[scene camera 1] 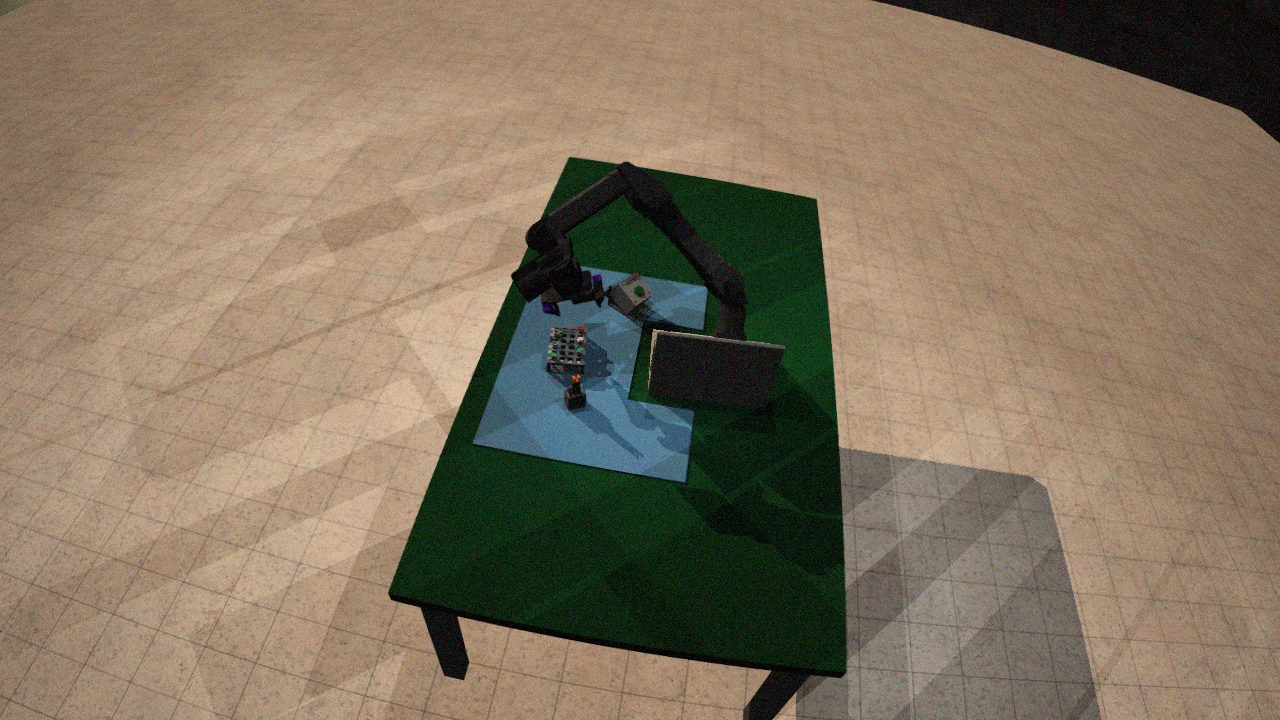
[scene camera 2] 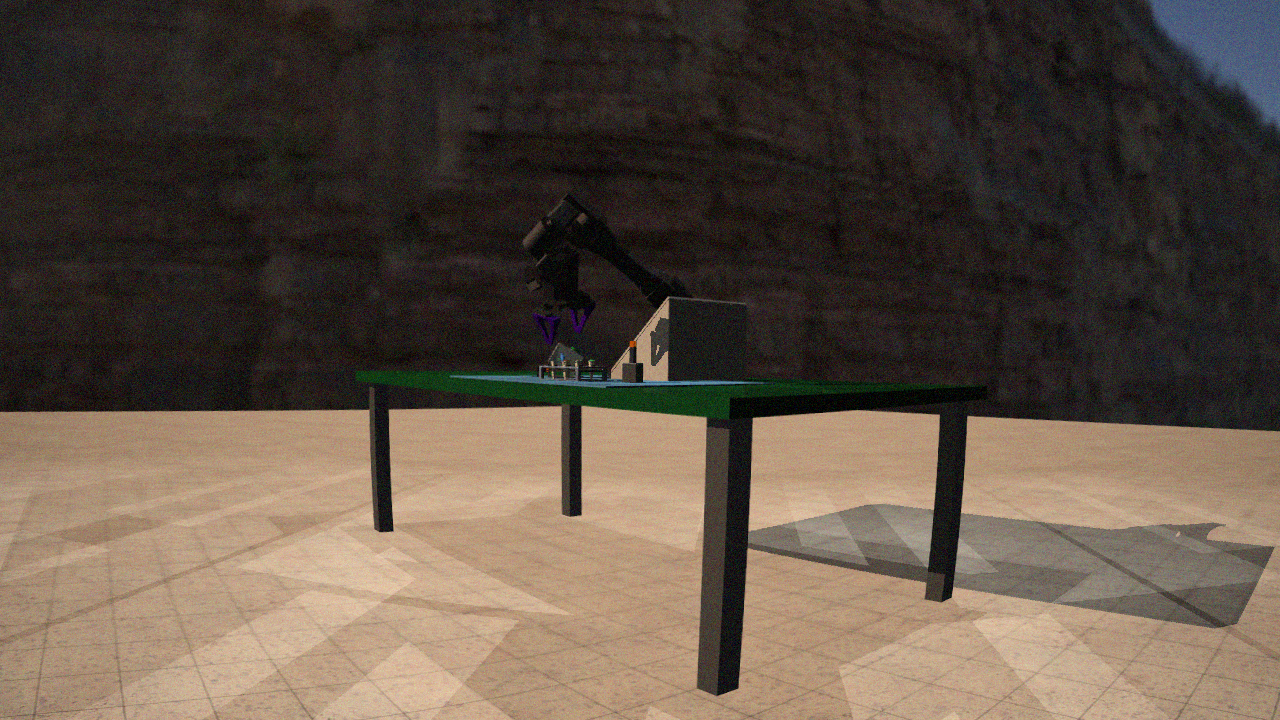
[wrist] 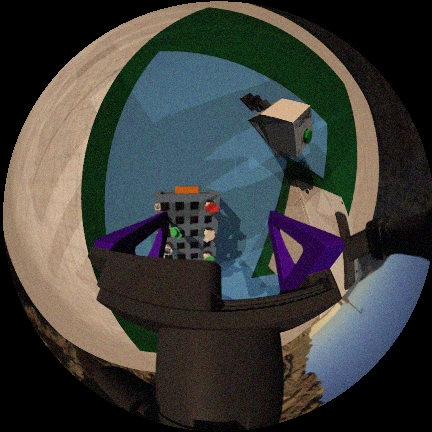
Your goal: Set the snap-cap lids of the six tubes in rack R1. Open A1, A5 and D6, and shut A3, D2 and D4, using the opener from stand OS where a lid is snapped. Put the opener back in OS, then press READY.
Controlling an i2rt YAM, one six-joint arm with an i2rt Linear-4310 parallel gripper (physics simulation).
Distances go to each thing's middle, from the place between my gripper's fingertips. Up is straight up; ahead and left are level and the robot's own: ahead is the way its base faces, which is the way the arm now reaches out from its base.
Right now my hand is 150 mm to the left of the READY button box [scene camera 1: 628, 297], 90 mm past it and 50 mm above it.
